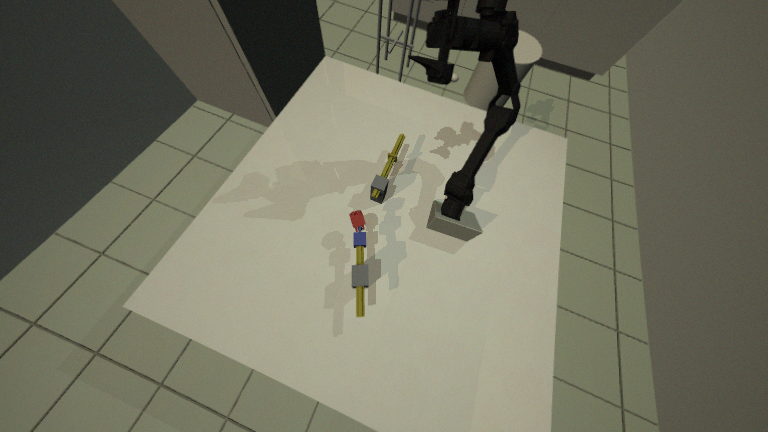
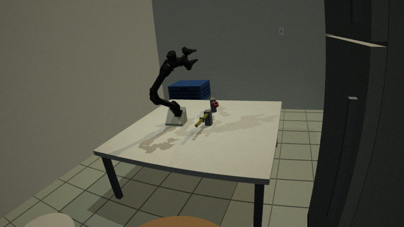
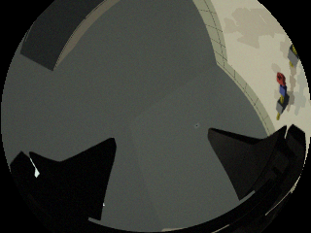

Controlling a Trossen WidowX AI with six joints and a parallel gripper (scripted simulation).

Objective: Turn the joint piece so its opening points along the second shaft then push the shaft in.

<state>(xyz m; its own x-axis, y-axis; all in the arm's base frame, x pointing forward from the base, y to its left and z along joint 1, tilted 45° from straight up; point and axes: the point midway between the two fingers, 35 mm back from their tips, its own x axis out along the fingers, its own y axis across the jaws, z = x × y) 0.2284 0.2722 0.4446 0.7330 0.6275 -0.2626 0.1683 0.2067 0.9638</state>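
Right now the red square joint piece is 20 mm ahead of my gripper tip, 250 mm to the left of it and 470 mm below it.
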